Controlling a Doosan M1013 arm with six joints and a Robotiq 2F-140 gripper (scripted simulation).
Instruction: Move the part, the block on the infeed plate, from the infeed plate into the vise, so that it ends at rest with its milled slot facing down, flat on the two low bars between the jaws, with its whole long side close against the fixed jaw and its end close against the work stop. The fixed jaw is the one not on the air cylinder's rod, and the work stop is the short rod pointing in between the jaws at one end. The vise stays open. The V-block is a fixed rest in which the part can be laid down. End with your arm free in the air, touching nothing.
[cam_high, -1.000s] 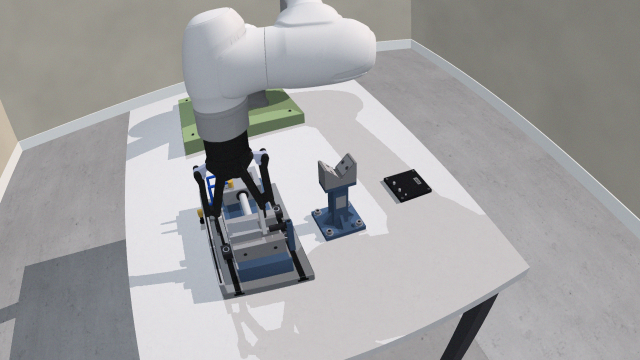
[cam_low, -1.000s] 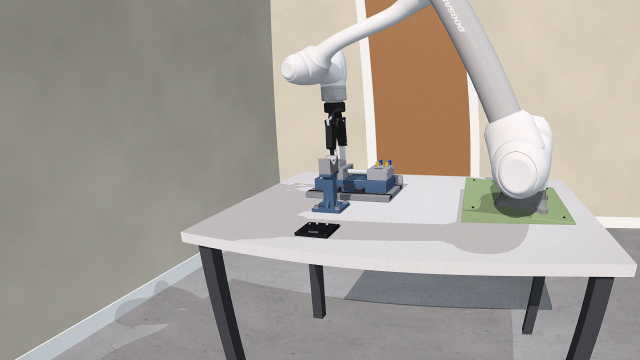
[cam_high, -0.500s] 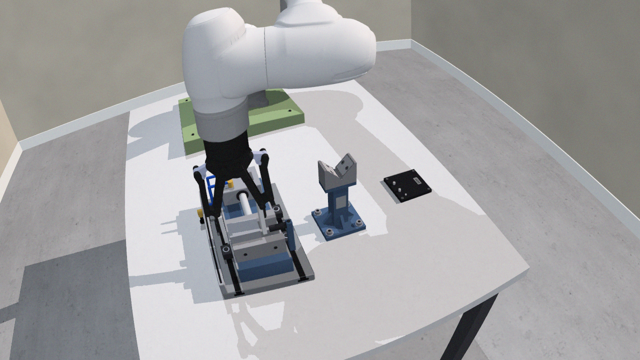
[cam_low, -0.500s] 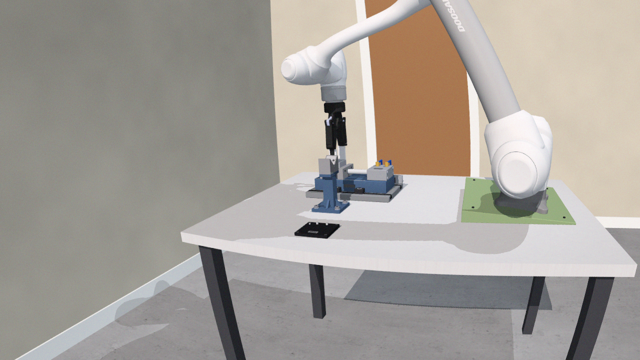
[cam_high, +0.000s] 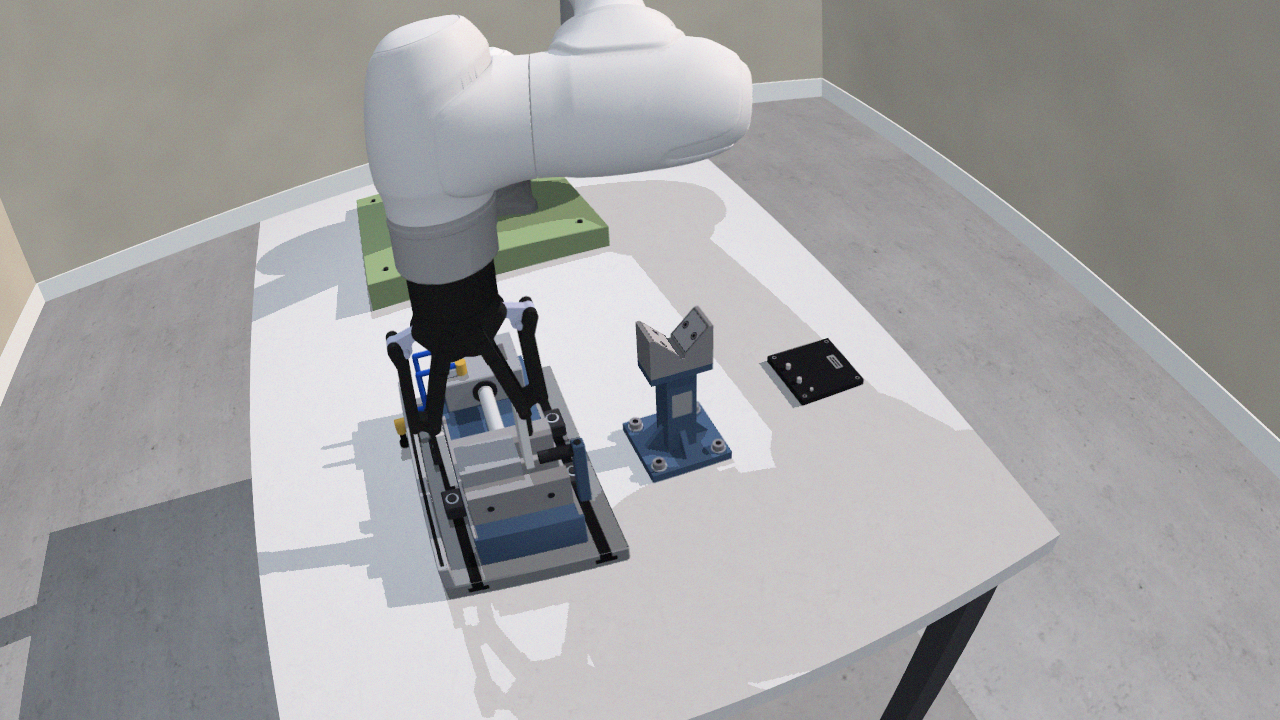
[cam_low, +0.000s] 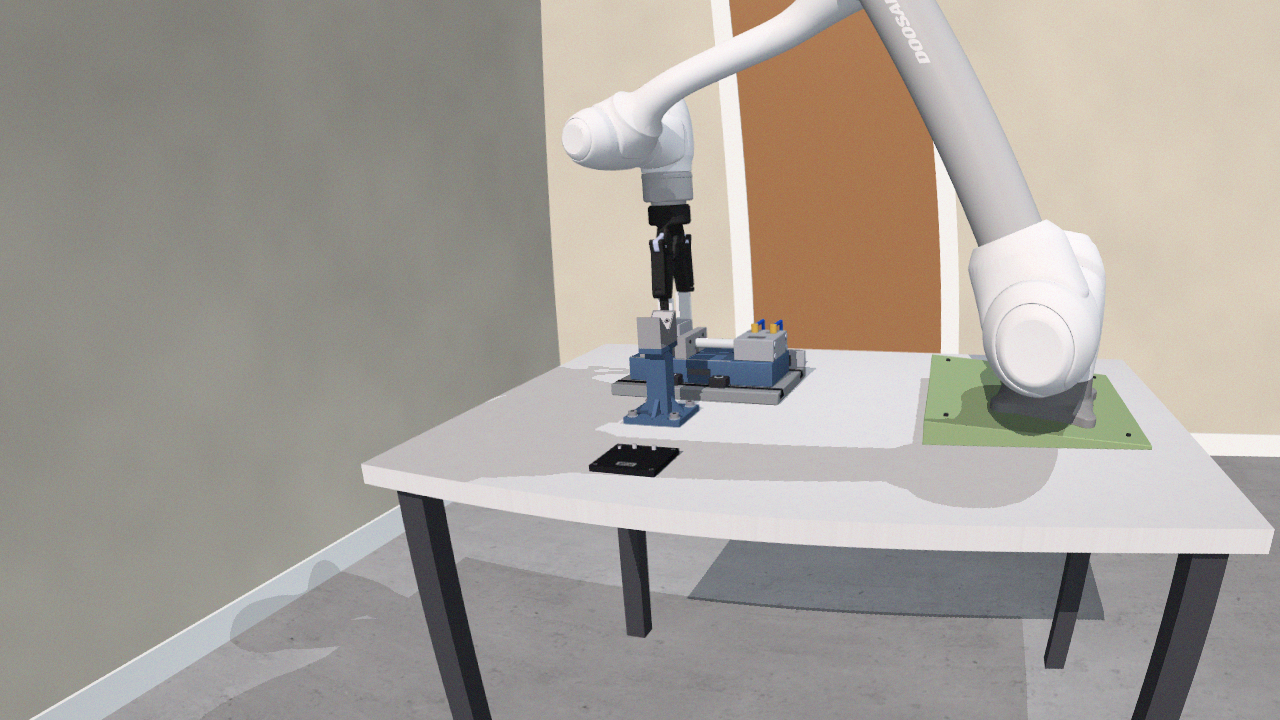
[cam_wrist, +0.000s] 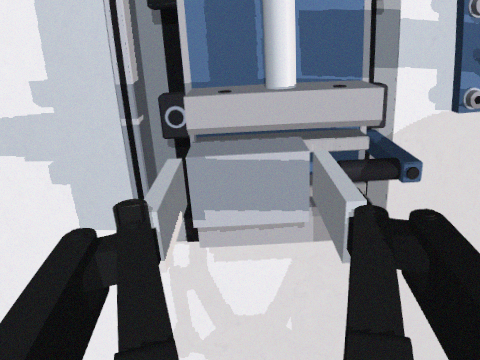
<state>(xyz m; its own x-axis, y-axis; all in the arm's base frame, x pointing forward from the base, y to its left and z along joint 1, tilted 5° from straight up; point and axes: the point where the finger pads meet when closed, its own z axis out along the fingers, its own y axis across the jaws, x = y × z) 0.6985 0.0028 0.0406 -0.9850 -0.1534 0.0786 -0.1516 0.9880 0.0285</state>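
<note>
My gripper is now 30 mm above the part. Round my hand: work stop (70 mm to the left, 30 mm below, 10 mm behind); then fixed jaw (40 mm below, 30 mm ahead, 20 mm to the left); then moving jaw (40 mm below, 40 mm behind, 10 mm to the left).
</note>
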